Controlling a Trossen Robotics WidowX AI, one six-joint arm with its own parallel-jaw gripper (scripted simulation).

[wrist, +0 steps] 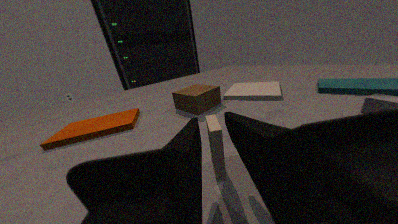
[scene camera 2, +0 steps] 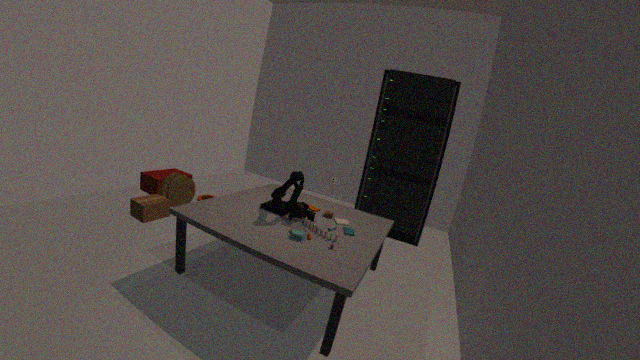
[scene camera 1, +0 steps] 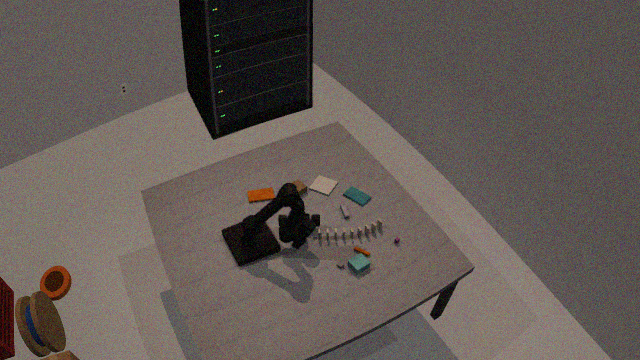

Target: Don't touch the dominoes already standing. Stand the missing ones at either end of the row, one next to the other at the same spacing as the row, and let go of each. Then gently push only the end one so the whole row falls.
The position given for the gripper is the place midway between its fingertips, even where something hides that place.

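Observation:
You'd find a white tile [wrist: 256, 90] here, and an orange tile [wrist: 75, 132] as well. There's also a pale domino [wrist: 214, 130], and the gripper [wrist: 211, 120] is in the picture too.

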